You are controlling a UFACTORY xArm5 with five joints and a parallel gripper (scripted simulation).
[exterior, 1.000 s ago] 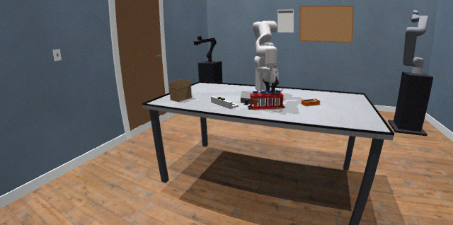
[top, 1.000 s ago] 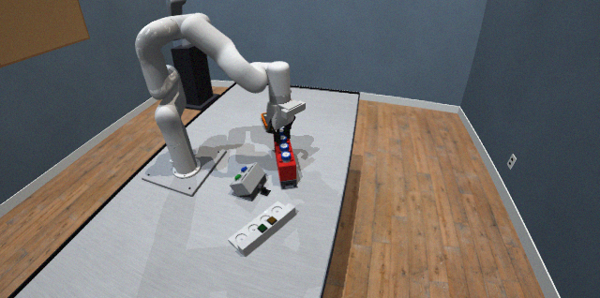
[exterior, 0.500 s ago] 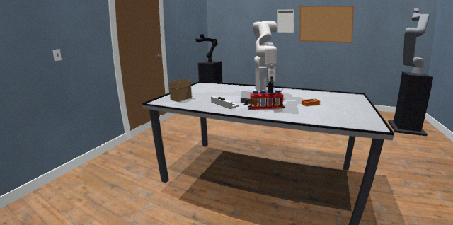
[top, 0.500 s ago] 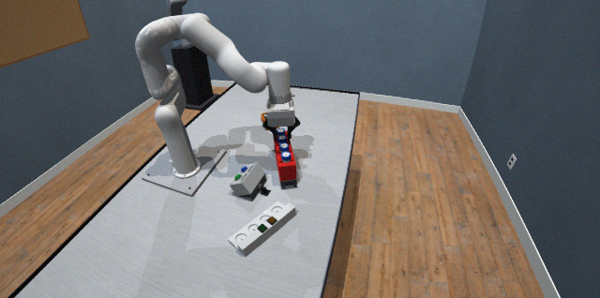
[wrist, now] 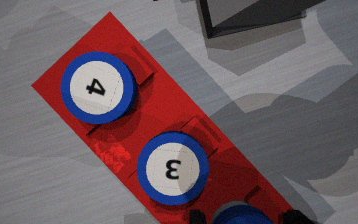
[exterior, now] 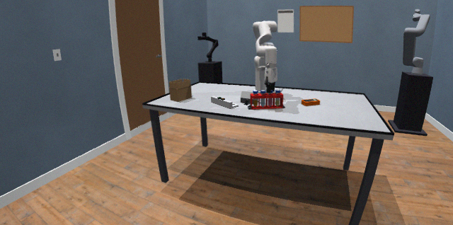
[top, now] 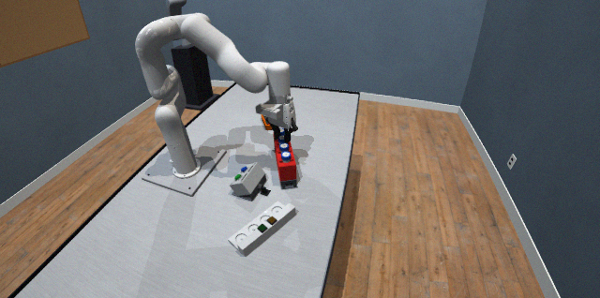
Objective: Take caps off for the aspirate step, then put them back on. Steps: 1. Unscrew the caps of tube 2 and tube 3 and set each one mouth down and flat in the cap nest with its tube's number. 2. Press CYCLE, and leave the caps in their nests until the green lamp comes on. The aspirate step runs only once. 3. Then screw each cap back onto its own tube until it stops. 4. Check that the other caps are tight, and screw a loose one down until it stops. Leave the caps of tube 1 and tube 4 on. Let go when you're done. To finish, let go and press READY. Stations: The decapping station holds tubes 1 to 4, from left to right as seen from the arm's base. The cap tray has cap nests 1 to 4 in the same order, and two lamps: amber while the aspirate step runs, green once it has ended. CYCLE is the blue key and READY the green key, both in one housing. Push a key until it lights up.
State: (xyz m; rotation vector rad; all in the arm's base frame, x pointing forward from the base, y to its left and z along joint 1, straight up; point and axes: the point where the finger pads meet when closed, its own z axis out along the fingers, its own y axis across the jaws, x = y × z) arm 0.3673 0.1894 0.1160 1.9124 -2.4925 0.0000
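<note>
The blue-rimmed cap is 1 cm below my hand. Round my hand: grey key housing (18 cm to the right, 8 cm below, 8 cm behind); blue key (16 cm to the right, 9 cm behind, 6 cm below); green key (20 cm to the right, 10 cm behind, 6 cm below).
</note>
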